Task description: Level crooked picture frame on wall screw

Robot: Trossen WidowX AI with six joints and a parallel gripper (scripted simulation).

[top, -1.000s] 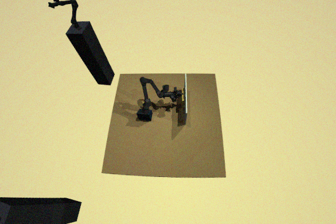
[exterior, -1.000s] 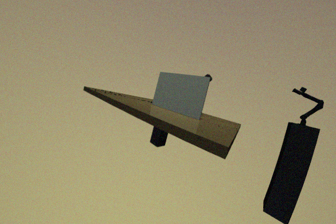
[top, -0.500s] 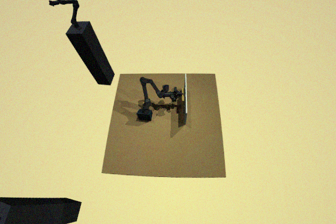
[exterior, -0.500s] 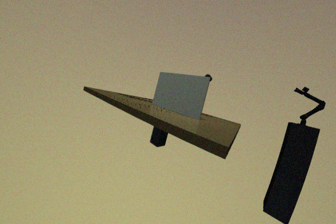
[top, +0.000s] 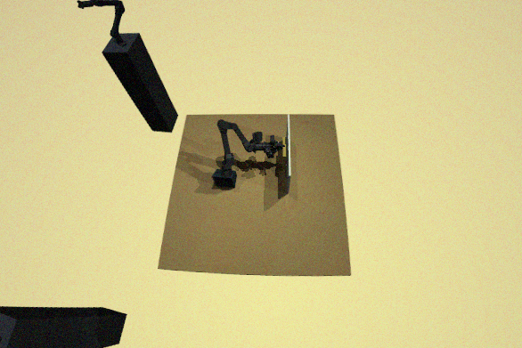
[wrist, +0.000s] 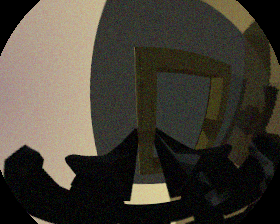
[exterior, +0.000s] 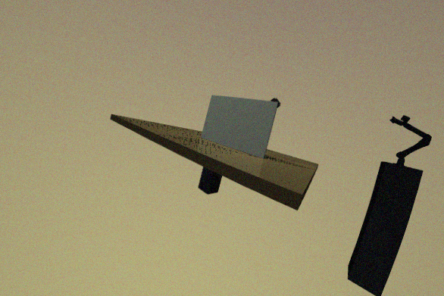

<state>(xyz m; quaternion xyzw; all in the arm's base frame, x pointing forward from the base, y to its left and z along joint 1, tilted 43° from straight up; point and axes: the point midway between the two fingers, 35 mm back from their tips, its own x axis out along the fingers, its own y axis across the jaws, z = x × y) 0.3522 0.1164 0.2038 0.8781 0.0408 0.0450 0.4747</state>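
Now: gripper tip 1 cm short of the yellow picture frame, 1 cm to the left of it and 5 cm above it. Also, from my gripper tip: thin upright wall 2 cm ahead, 2 cm to the right, 7 cm below.
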